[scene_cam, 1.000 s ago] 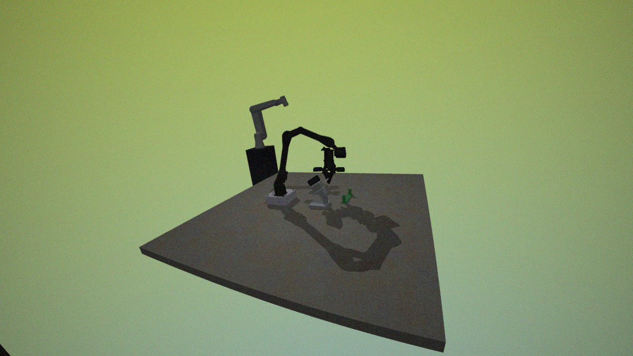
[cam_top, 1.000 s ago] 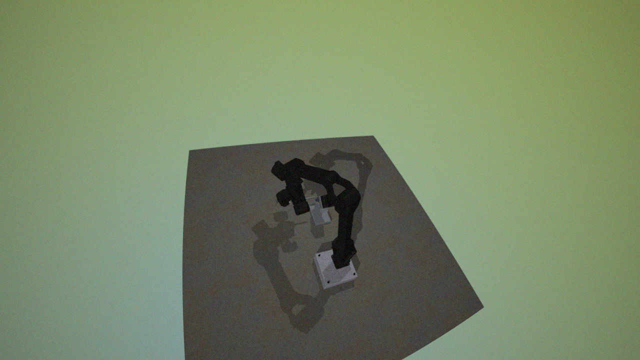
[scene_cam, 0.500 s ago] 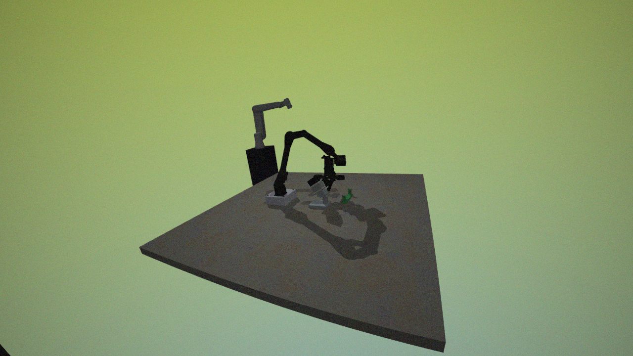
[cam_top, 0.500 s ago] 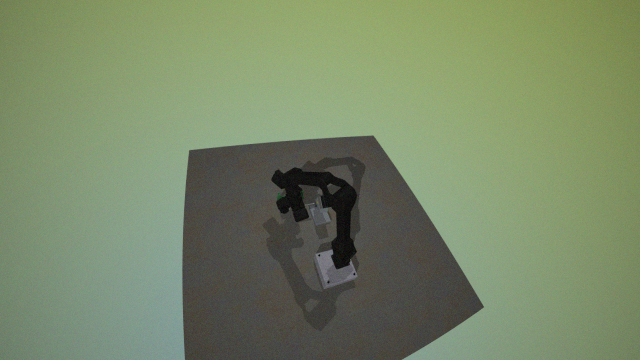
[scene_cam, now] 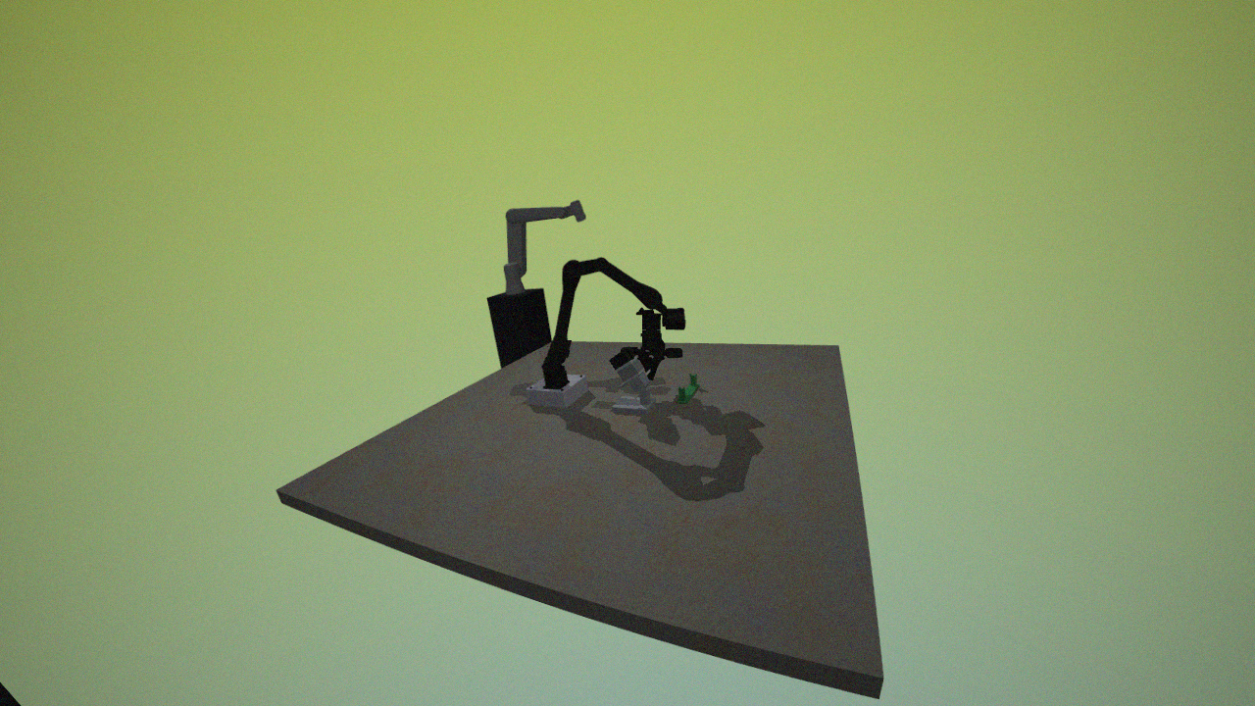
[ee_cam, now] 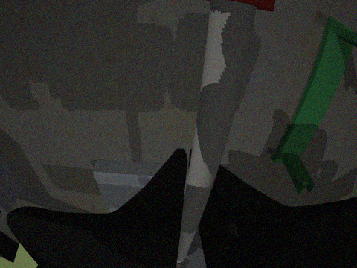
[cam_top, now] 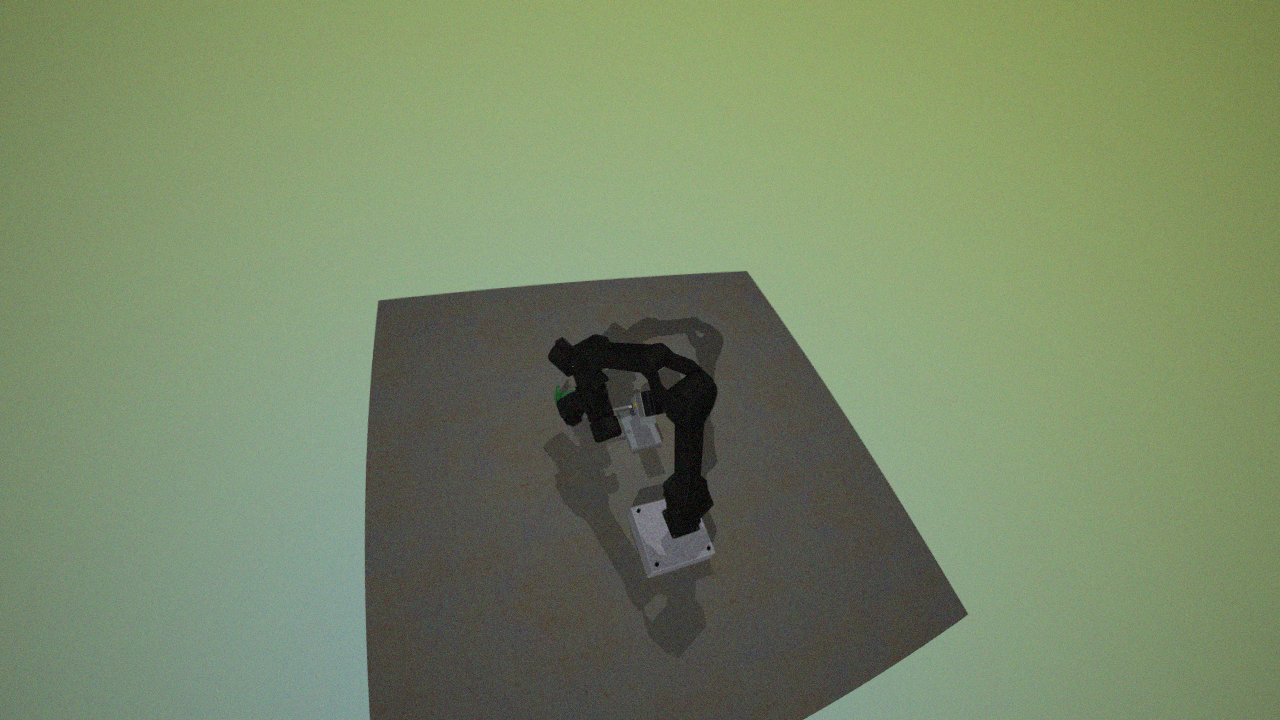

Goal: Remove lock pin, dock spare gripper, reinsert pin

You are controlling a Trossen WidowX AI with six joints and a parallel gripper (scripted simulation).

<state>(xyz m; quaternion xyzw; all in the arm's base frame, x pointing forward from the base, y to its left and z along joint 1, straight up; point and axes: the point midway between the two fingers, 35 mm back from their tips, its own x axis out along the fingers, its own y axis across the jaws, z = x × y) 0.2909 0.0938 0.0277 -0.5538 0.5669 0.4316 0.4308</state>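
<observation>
The socket lies 100 mm to the right of my gripper tip and 10 mm behind it. The rest, counted from my gripper tip: green cradle: 110 mm ahead, 20 mm to the left, 20 mm below; then spare gripper: 100 mm to the right, 70 mm above, 30 mm behind.
</observation>
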